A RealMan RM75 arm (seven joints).
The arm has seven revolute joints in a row. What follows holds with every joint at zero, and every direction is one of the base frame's.
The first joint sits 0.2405 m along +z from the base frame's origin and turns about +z.
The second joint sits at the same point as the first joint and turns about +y.
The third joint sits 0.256 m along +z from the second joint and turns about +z.
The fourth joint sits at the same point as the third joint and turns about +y.
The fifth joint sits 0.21 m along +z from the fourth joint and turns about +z.
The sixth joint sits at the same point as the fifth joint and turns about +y.
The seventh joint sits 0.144 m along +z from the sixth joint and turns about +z.
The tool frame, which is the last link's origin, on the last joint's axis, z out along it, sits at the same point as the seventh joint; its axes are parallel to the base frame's.
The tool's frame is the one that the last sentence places.
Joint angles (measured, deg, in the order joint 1, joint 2, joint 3, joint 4, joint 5, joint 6, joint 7), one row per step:
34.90, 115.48, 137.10, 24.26, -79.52, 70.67, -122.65
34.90, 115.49, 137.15, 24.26, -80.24, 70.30, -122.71
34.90, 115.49, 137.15, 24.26, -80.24, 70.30, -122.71
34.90, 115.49, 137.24, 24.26, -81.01, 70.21, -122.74
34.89, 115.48, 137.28, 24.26, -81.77, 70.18, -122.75
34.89, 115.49, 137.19, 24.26, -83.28, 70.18, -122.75
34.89, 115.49, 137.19, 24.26, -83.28, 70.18, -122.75
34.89, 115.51, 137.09, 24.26, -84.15, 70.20, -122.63
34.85, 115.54, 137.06, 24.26, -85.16, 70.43, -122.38
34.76, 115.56, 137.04, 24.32, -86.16, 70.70, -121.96
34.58, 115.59, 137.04, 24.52, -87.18, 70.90, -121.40
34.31, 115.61, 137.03, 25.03, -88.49, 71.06, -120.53
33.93, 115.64, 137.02, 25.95, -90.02, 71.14, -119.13
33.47, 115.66, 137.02, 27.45, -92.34, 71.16, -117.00
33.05, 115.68, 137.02, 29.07, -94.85, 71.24, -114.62
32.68, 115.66, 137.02, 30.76, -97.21, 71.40, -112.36
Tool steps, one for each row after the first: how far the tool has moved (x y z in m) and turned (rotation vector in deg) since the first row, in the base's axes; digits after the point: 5 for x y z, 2 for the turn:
0.00131, -0.00011, -0.00138, -0.28, -0.71, -0.23
0.00131, -0.00011, -0.00138, -0.28, -0.71, -0.23
0.00217, -0.00061, -0.00270, -0.65, -1.31, -0.24
0.00295, -0.00126, -0.00405, -1.07, -1.91, -0.19
0.00400, -0.00278, -0.00744, -2.07, -3.12, 0.03
0.00400, -0.00278, -0.00744, -2.07, -3.12, 0.03
0.00451, -0.00378, -0.00961, -2.76, -3.74, 0.14
0.00505, -0.00538, -0.01195, -3.61, -4.24, 0.31
0.00579, -0.00713, -0.01395, -4.51, -4.62, 0.39
0.00706, -0.00896, -0.01548, -5.36, -4.99, 0.31
0.00875, -0.01083, -0.01640, -6.30, -5.55, 0.14
0.01081, -0.01253, -0.01633, -7.33, -6.11, -0.27
0.01341, -0.01418, -0.01548, -8.70, -7.11, -0.91
0.01582, -0.01573, -0.01443, -10.20, -8.17, -1.64
0.01778, -0.01681, -0.01246, -11.47, -9.26, -2.28

